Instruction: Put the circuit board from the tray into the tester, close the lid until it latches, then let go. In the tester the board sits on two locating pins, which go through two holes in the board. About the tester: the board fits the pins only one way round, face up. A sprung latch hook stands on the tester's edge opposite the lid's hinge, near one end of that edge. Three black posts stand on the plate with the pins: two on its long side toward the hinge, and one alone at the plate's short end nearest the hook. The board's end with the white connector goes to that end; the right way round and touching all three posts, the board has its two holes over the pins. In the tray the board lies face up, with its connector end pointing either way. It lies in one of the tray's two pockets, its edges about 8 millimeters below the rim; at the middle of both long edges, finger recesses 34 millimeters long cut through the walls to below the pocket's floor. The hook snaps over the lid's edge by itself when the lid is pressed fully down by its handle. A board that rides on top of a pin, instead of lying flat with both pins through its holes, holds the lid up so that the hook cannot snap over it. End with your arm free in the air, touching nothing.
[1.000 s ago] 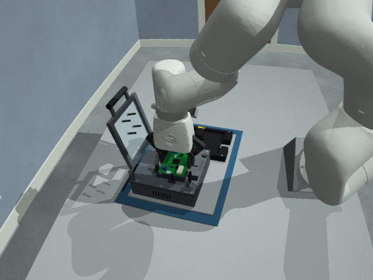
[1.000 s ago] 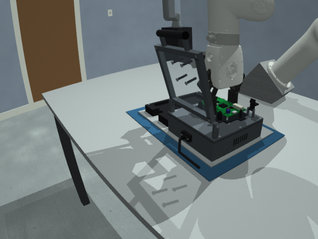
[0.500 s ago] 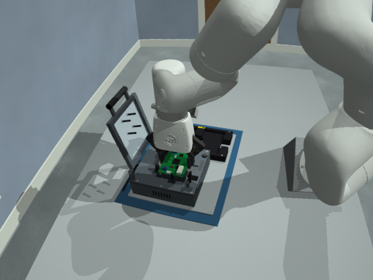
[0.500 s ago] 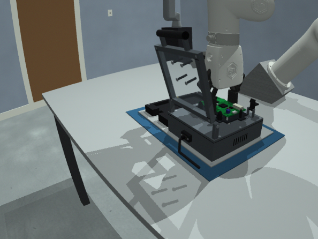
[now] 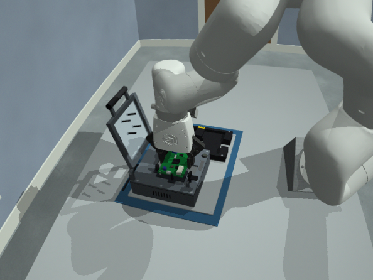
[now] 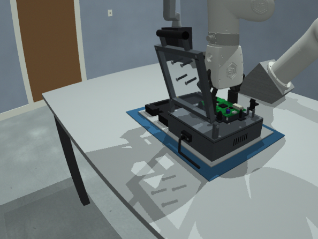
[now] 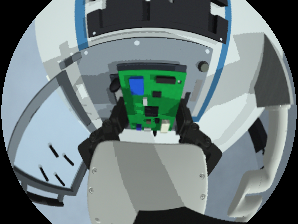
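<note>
Right now my hand is right at the green circuit board. Also, from my hand: pin plate (1 cm below, 1 cm ahead); then lid (12 cm ahead, 10 cm above, 3 cm to the right); then latch hook (7 cm to the left, 4 cm behind).
</note>
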